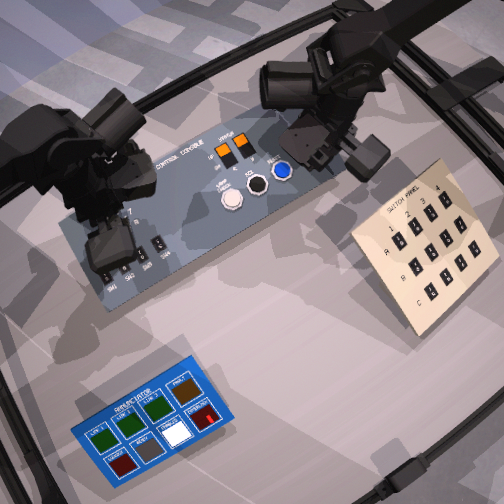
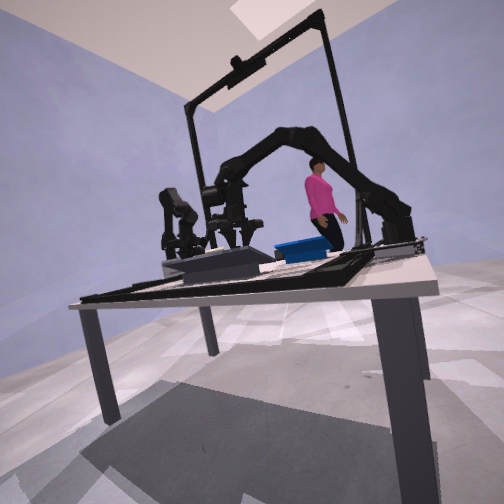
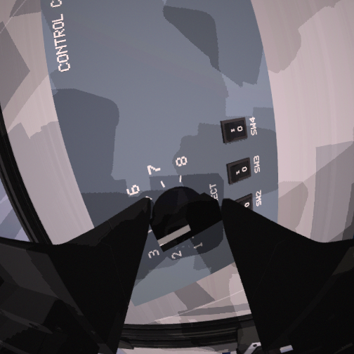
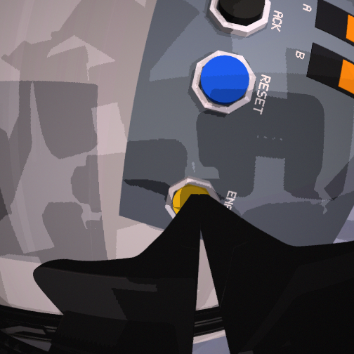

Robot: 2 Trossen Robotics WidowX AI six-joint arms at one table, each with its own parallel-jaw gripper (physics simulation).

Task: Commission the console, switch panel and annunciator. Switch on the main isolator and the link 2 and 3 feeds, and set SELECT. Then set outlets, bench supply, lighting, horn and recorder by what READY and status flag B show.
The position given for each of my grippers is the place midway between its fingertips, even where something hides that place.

Observation:
In view: my left gripper point(image 1: 119, 227), my right gripper point(image 1: 316, 148), a black rotary SELECT knob point(image 3: 180, 212) and a blue RESET button point(image 4: 224, 78).
My left gripper is seen too in image 2 point(image 2: 239, 252) and in image 3 point(image 3: 186, 204). My right gripper also shows in image 2 point(image 2: 188, 268) and in image 4 point(image 4: 197, 199).

